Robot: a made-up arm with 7 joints. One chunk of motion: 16 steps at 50 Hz.
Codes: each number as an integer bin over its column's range. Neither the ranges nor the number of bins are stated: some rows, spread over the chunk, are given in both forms.
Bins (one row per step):
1: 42 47 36 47 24 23
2: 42 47 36 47 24 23
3: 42 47 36 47 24 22
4: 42 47 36 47 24 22
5: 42 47 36 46 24 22
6: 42 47 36 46 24 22
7: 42 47 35 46 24 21
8: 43 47 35 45 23 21
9: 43 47 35 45 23 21
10: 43 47 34 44 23 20
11: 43 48 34 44 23 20
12: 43 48 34 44 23 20
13: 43 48 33 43 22 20
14: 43 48 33 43 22 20
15: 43 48 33 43 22 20
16: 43 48 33 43 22 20
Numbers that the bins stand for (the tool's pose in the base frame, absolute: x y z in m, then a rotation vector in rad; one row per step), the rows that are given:
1: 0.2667 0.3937 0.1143 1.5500 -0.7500 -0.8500
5: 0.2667 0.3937 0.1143 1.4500 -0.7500 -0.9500
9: 0.2921 0.3937 0.0889 1.3500 -0.8500 -1.0500
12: 0.2921 0.4190 0.0635 1.2500 -0.8500 -1.1500
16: 0.2921 0.4190 0.0381 1.1500 -0.9500 -1.1500
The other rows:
2: 0.2667 0.3937 0.1143 1.5500 -0.7500 -0.8500
3: 0.2667 0.3937 0.1143 1.5500 -0.7500 -0.9500
4: 0.2667 0.3937 0.1143 1.5500 -0.7500 -0.9500
6: 0.2667 0.3937 0.1143 1.4500 -0.7500 -0.9500
7: 0.2667 0.3937 0.0889 1.4500 -0.7500 -1.0500
8: 0.2921 0.3937 0.0889 1.3500 -0.8500 -1.0500
10: 0.2921 0.3937 0.0635 1.2500 -0.8500 -1.1500
11: 0.2921 0.4190 0.0635 1.2500 -0.8500 -1.1500
13: 0.2921 0.4190 0.0381 1.1500 -0.9500 -1.1500
14: 0.2921 0.4190 0.0381 1.1500 -0.9500 -1.1500
15: 0.2921 0.4190 0.0381 1.1500 -0.9500 -1.1500

